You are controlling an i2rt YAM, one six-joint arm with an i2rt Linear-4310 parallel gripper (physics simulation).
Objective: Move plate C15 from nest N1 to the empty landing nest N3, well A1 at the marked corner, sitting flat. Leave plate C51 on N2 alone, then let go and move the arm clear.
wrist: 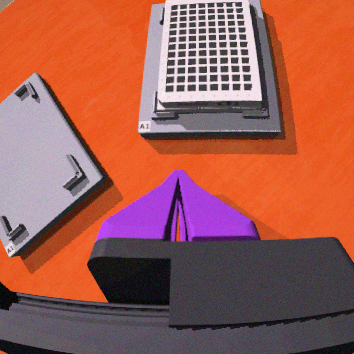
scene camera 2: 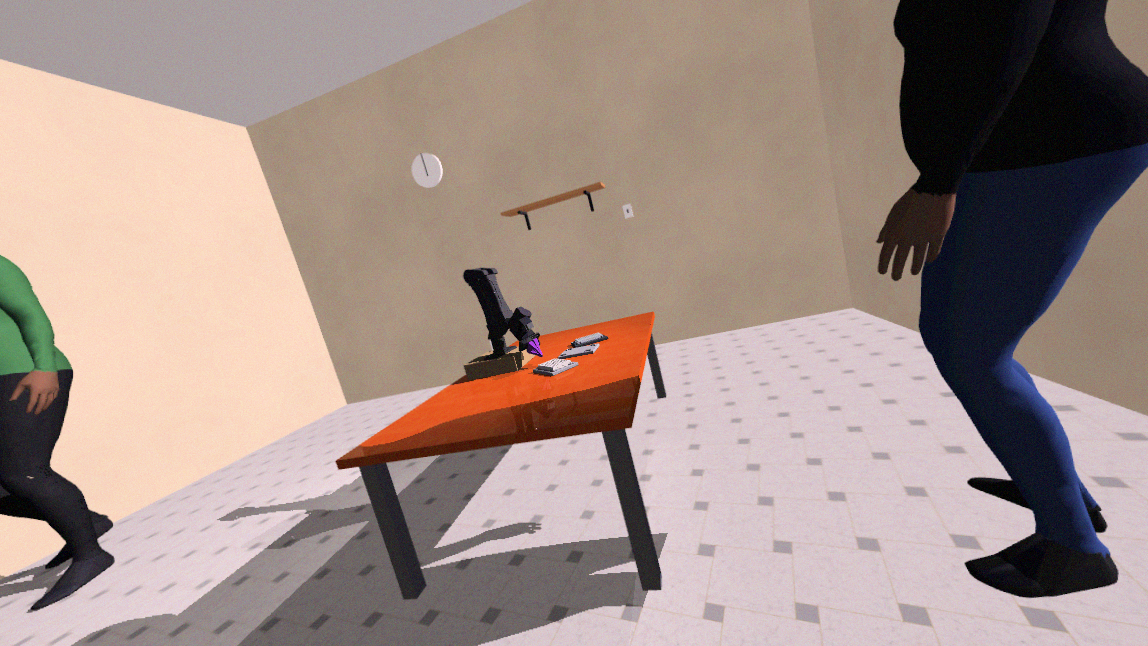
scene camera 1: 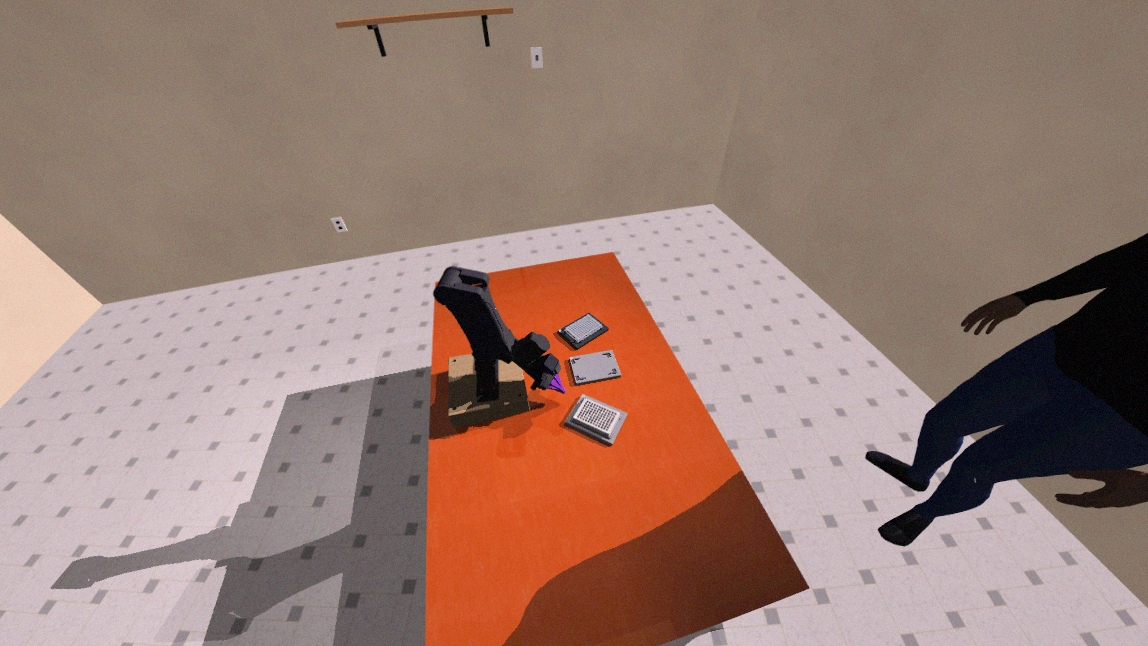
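A white well plate (scene camera 1: pixel 598 415) (scene camera 2: pixel 555 364) (wrist: pixel 210 50) sits, apparently flat, on a grey nest (scene camera 1: pixel 590 432) (wrist: pixel 210 127) with an A1 tag at one corner. The middle grey nest (scene camera 1: pixel 594 367) (scene camera 2: pixel 579 351) (wrist: pixel 37 160) holds no plate, so it matches N3; its A1 tag shows in the wrist view. A pale plate (scene camera 1: pixel 582 328) (scene camera 2: pixel 590 339) sits on a dark nest at the far end of the row. I cannot read C15 or C51. My gripper (scene camera 1: pixel 563 390) (scene camera 2: pixel 541 355) (wrist: pixel 178 177) is shut and empty, its purple tips above the table beside the white plate's nest.
The nests lie on an orange table (scene camera 1: pixel 497 546) (scene camera 2: pixel 465 409). The arm's base stands on a tan block (scene camera 1: pixel 461 393) (scene camera 2: pixel 491 367). A person in blue trousers (scene camera 1: pixel 1019 421) (scene camera 2: pixel 1019 305) stands off the table's right side. Another in green (scene camera 2: pixel 24 329) is at the left.
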